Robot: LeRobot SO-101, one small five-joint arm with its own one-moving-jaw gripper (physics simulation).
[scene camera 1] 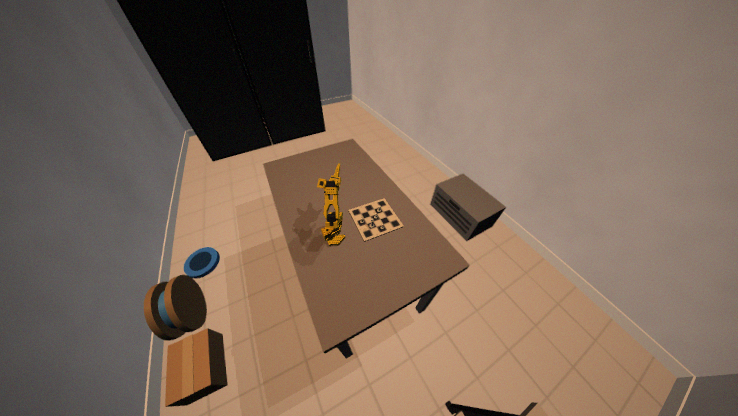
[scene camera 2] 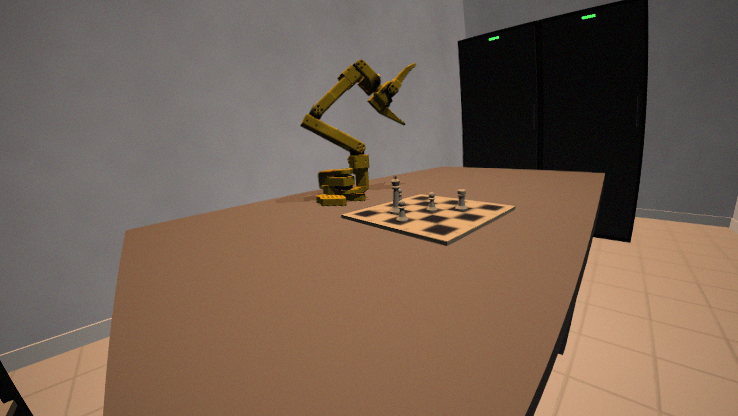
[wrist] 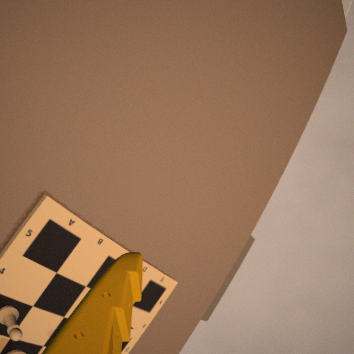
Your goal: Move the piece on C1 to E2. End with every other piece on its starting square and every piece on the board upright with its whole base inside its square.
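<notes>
The piece on C1 is a small light pawn, upright near the middle of the board's near edge. E2 is a light square with nothing on it. Upright on other squares are a tall piece on B2, a pawn on A3, a pawn on C3 and a rook on D4. My gripper is fully open and empty, high above the table. The wrist view shows one notched jaw. C1 does not show there.
The chessboard lies on the brown table, beside the arm's base. A grey cabinet stands on the floor past the table's right edge.
</notes>
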